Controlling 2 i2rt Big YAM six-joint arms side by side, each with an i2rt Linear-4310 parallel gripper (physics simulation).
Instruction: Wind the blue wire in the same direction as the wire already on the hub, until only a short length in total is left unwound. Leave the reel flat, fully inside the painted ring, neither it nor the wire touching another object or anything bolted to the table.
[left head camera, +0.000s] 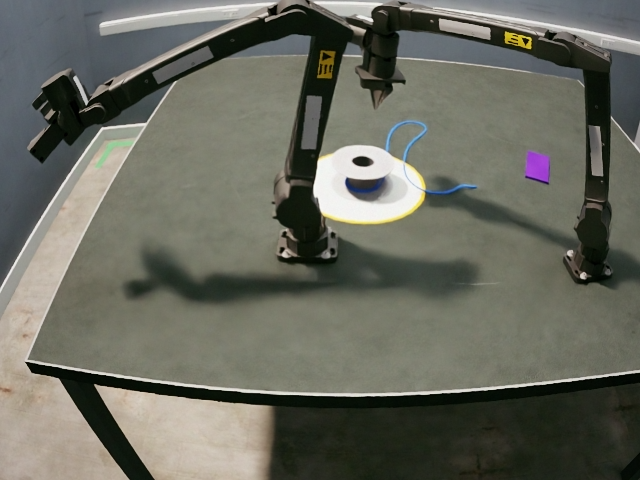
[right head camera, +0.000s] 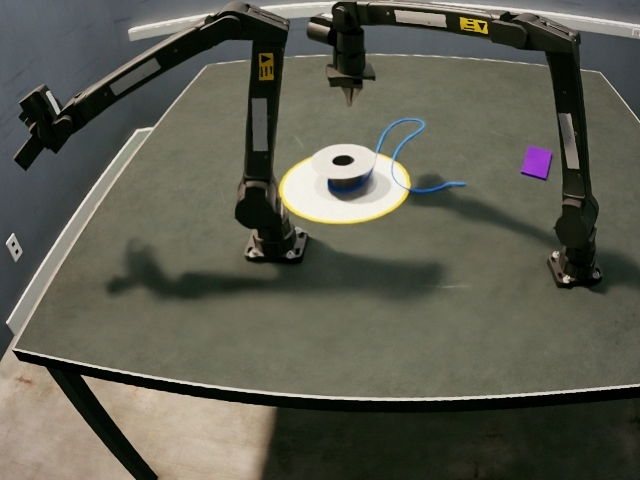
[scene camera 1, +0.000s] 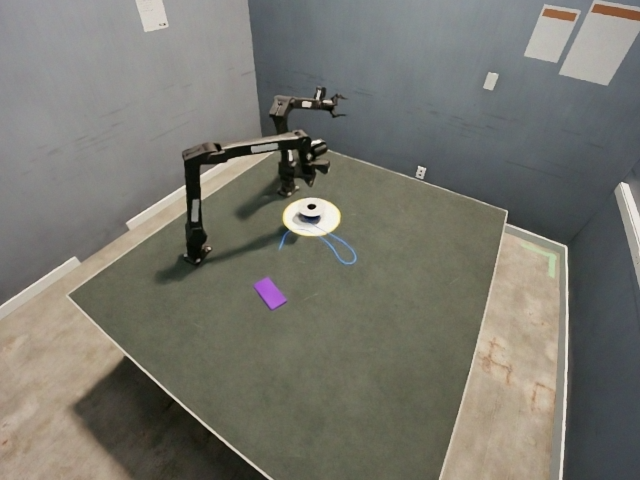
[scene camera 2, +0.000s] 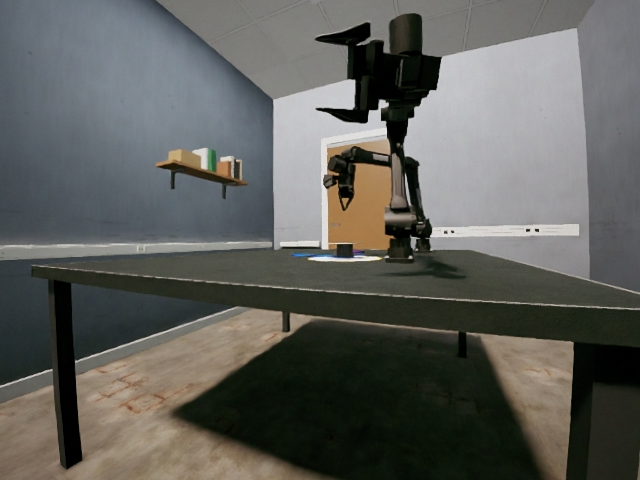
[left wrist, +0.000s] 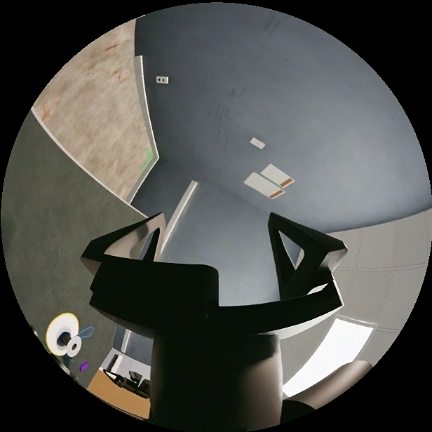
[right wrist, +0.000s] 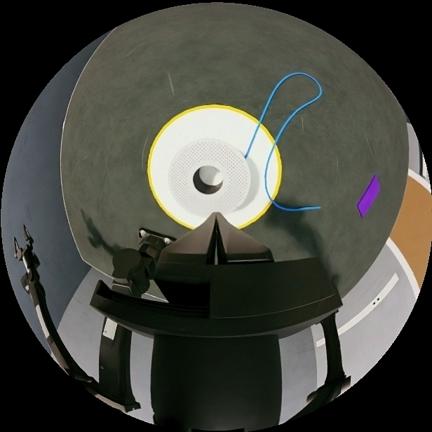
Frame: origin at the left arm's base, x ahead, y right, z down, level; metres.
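Seen in the pictures: left gripper, fingertip midpoint: (scene camera 1: 346, 107) (scene camera 2: 316, 74); right gripper, fingertip midpoint: (left head camera: 374, 108) (right head camera: 349, 106) (scene camera 1: 310, 187) (scene camera 2: 344, 210); left arm's base, link origin: (left head camera: 307, 248) (right head camera: 277, 248) (scene camera 1: 288, 190) (scene camera 2: 400, 261); right arm's base, link origin: (left head camera: 587, 268) (right head camera: 574, 271) (scene camera 1: 198, 254) (scene camera 2: 423, 252).
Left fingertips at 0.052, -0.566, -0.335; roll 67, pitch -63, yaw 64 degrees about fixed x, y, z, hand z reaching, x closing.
Pixels of each thing's top centre, then the offset from my left fingertips to it, as dx, dy, dz. "*": a spot on its surface instead.
- reel, top centre: (right head camera: 343, 160) (left head camera: 363, 161) (scene camera 2: 344, 243) (scene camera 1: 311, 206) +0.189, +0.679, +0.270
- painted yellow ring, surface spot: (right head camera: 343, 222) (left head camera: 369, 222) * +0.040, +0.693, +0.336
- loose blue wire, surface spot: (right head camera: 408, 119) (left head camera: 409, 121) (scene camera 1: 354, 259) * +0.530, +0.827, +0.332
- flat purple block, top centre: (right head camera: 537, 161) (left head camera: 537, 165) (scene camera 1: 269, 292) +0.322, +1.193, +0.327
The reel (left head camera: 338, 165) (right head camera: 320, 162) (scene camera 1: 322, 207) (scene camera 2: 344, 251) (right wrist: 185, 165) lies flat inside the painted yellow ring (left head camera: 368, 222) (right head camera: 343, 222) (right wrist: 216, 106). Dark blue wire shows low on its hub. The loose blue wire (left head camera: 410, 121) (right head camera: 408, 119) (scene camera 1: 355, 256) (right wrist: 300, 73) leaves the reel, loops outside the ring, bends back across its right edge and ends on the table. My right gripper (left head camera: 377, 105) (right head camera: 350, 104) (scene camera 1: 310, 183) (scene camera 2: 345, 209) (right wrist: 215, 217) is shut and empty, pointing down, above the table near the reel. My left gripper (scene camera 1: 345, 106) (scene camera 2: 316, 73) (left wrist: 216, 218) is open and empty, high beyond the table's left side.
A flat purple block (left head camera: 537, 166) (right head camera: 537, 162) (scene camera 1: 269, 293) (right wrist: 369, 196) lies to the right of the wire's free end in the head views. The left arm's bolted base (right head camera: 276, 245) stands close to the ring's near-left edge. The right arm's base (right head camera: 574, 268) stands farther right.
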